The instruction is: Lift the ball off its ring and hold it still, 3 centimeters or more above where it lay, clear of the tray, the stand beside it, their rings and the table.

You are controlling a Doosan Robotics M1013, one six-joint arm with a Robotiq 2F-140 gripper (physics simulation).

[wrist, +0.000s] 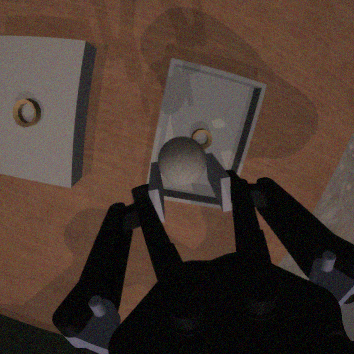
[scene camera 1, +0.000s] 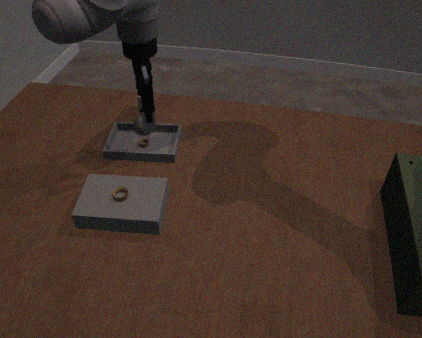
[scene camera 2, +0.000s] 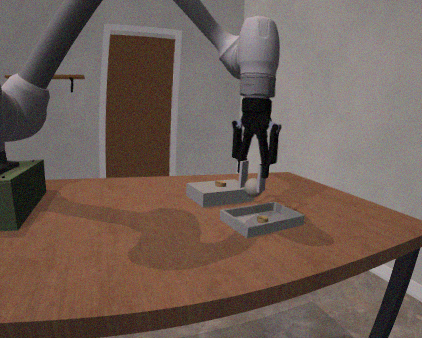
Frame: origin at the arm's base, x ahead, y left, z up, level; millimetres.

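Where they show: gripper, between the fingertips: [wrist: 183, 170] [scene camera 1: 148, 125] [scene camera 2: 251, 188].
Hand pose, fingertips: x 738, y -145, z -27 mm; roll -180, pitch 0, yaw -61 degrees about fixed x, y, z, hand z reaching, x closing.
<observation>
Things, the pixels of their top centre, and the offset from my fingertips. "*": a spot on its surface instead. Level surfaces: height alone.
- pale grey ball, centre of its top: [wrist: 184, 168] [scene camera 1: 142, 117] [scene camera 2: 254, 178] 10 mm ahead, 6 mm left, 28 mm up
- tray, centre of its top: [wrist: 203, 141] [scene camera 2: 263, 212] [scene camera 1: 142, 137] 30 mm ahead, 24 mm right, 61 mm down
- tray's ring, a spot on its surface: [wrist: 202, 137] [scene camera 2: 263, 221] [scene camera 1: 143, 143] * 31 mm ahead, 27 mm right, 86 mm down
- wooden table, height of its surface: 89 mm down
A pale grey ball [scene camera 1: 143, 126] [scene camera 2: 252, 187] [wrist: 182, 161] is held between the finger pads of my gripper [scene camera 1: 145, 120] [scene camera 2: 253, 184] [wrist: 183, 170], which is shut on it. The ball hangs in the air above the tray [scene camera 1: 140, 156] [scene camera 2: 272, 228] [wrist: 159, 122], apart from it, with a visible gap in the scene camera 2 view. The tray's ring [scene camera 1: 143, 142] [scene camera 2: 262, 219] [wrist: 202, 137] is bare and lies on the tray floor. The stand [scene camera 1: 117, 223] [scene camera 2: 195, 192] [wrist: 45, 150] is a grey block with a second, bare ring [scene camera 1: 120, 194] [scene camera 2: 220, 183] [wrist: 26, 112] on top.
The wooden table [scene camera 1: 240, 260] [scene camera 2: 100, 280] [wrist: 280, 40] bears the tray and stand side by side. A green box [scene camera 1: 400, 235] [scene camera 2: 27, 195] stands at the robot's base, far from the tray. The arm's shadow falls across the table.
</observation>
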